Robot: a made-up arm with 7 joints. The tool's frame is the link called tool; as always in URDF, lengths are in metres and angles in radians. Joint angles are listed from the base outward. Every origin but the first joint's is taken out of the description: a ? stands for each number. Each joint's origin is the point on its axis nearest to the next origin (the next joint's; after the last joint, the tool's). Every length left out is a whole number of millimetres.
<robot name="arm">
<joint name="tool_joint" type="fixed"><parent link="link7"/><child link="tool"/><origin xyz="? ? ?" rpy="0 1.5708 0"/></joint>
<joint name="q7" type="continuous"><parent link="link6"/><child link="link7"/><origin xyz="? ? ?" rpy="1.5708 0 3.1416"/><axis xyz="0 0 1"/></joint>
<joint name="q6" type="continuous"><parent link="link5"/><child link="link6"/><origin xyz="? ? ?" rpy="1.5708 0 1.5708"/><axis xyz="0 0 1"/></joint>
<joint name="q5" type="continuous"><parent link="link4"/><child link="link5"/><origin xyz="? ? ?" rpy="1.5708 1.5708 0"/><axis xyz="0 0 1"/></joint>
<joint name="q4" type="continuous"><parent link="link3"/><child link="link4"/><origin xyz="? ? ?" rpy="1.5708 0 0"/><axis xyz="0 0 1"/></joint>
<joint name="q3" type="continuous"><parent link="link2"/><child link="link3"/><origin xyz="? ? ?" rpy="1.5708 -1.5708 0"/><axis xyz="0 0 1"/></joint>
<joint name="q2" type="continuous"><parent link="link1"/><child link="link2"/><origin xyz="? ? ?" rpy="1.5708 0 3.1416"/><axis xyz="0 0 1"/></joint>
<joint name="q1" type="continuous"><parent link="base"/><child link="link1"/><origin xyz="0.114 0 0.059" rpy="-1.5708 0 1.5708"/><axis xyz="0 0 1"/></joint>
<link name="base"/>
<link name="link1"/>
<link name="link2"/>
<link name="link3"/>
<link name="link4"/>
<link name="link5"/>
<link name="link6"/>
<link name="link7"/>
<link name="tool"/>
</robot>
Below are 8 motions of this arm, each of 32 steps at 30 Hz.
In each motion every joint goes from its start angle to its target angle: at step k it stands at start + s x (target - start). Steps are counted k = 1, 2, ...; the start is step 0. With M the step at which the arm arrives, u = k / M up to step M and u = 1 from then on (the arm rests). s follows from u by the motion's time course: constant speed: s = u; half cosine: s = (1 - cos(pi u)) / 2; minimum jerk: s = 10 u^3 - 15 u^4 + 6 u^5.
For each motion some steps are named. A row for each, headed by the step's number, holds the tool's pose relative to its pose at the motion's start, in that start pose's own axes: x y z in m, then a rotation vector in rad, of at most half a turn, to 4 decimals.
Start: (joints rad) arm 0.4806 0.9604 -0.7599 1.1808 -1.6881 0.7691 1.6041
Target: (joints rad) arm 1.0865 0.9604 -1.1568 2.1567 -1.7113 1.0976 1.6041
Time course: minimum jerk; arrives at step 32
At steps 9, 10, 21, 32:
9: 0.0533 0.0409 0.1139 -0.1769 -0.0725 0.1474
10: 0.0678 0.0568 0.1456 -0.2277 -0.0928 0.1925
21: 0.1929 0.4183 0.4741 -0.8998 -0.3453 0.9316
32: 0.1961 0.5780 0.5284 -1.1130 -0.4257 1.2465

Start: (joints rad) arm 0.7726 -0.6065 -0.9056 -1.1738 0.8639 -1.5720 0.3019
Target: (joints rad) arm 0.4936 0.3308 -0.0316 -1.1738 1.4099 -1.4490 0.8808
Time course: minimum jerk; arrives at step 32
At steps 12, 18, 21, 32:
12: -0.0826 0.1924 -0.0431 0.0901 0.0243 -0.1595
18: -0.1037 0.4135 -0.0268 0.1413 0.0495 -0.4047
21: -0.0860 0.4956 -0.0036 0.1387 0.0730 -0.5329
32: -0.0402 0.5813 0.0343 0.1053 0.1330 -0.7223

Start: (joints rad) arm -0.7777 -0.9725 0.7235 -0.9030 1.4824 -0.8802 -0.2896
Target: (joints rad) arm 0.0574 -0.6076 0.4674 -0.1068 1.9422 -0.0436 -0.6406
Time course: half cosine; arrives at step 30
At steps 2, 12, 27, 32:
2: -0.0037 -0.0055 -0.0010 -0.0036 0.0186 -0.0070
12: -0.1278 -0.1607 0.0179 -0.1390 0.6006 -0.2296
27: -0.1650 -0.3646 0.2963 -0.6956 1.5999 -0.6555
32: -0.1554 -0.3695 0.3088 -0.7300 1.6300 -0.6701

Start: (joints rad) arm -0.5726 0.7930 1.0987 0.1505 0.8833 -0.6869 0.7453
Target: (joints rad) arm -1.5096 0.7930 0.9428 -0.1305 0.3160 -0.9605 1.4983
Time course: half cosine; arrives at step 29
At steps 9, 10, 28, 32:
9: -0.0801 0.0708 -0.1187 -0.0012 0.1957 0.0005
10: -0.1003 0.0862 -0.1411 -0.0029 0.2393 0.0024
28: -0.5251 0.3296 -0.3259 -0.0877 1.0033 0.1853
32: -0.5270 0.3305 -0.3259 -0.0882 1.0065 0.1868

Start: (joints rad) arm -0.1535 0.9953 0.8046 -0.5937 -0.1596 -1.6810 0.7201
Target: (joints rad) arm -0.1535 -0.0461 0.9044 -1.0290 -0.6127 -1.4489 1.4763
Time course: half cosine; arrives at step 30
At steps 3, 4, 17, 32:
3: -0.0128 0.0140 -0.0074 -0.0079 0.0304 0.0214
4: -0.0230 0.0245 -0.0128 -0.0143 0.0534 0.0384
17: -0.4015 0.2195 -0.0512 -0.2907 0.5675 0.7488
32: -0.6591 0.1757 0.0276 -0.5342 0.6528 1.4259

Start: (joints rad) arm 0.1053 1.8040 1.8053 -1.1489 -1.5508 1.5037 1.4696
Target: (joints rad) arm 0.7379 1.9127 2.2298 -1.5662 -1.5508 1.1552 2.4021
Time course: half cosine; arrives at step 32
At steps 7, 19, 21, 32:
7: 0.0201 0.0003 -0.0233 -0.0580 0.0464 0.0468
19: 0.0904 0.0360 -0.1604 -0.3170 0.2664 0.3216
21: 0.0961 0.0476 -0.1875 -0.3597 0.3025 0.3797
32: 0.0974 0.0893 -0.2700 -0.4821 0.3997 0.5723

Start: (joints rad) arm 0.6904 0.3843 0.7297 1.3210 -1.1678 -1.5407 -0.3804
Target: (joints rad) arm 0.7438 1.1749 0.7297 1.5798 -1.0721 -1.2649 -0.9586
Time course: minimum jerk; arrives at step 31
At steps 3, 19, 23, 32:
3: 0.0028 0.0050 -0.0024 0.0098 0.0011 0.0053
19: 0.1232 0.5436 -0.1160 0.8350 0.2241 0.4966
23: 0.1060 0.6987 -0.1068 1.0284 0.3243 0.6294
32: 0.0847 0.7919 -0.0927 1.1400 0.3945 0.7113

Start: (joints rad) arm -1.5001 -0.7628 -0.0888 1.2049 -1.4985 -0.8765 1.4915
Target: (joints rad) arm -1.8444 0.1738 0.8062 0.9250 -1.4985 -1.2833 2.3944
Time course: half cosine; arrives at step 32
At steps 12, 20, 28, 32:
12: 0.0456 -0.4000 0.1182 -0.3749 -0.0388 -0.5755
20: -0.1490 -0.8614 0.2798 -0.6374 0.1361 -1.3180
28: -0.4224 -1.0916 0.3472 -0.6289 0.4072 -1.8005
32: -0.4663 -1.1151 0.3513 -0.6121 0.4536 -1.8613

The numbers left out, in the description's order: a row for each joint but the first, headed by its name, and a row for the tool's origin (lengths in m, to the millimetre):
tool: 0.055 -0.037 0
q7: 0.178 -0.171 0
q6: -0.124 -0.05 0
q5: 0.011 0.347 0
q4: -0.112 -0.357 0
q3: -0.02 0.003 0
q2: -0.057 -0.427 0

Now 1 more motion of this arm.
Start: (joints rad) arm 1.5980 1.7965 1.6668 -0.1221 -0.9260 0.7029 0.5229
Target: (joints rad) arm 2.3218 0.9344 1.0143 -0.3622 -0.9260 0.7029 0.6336
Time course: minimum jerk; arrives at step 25
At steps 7, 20, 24, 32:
7: -0.0046 0.0217 -0.0535 -0.0309 0.1944 -0.0173
20: -0.1292 0.1235 -0.2522 -0.5915 1.2986 -0.0704
24: -0.1396 0.1291 -0.2590 -0.6551 1.3691 -0.0729
32: -0.1397 0.1291 -0.2591 -0.6558 1.3698 -0.0729

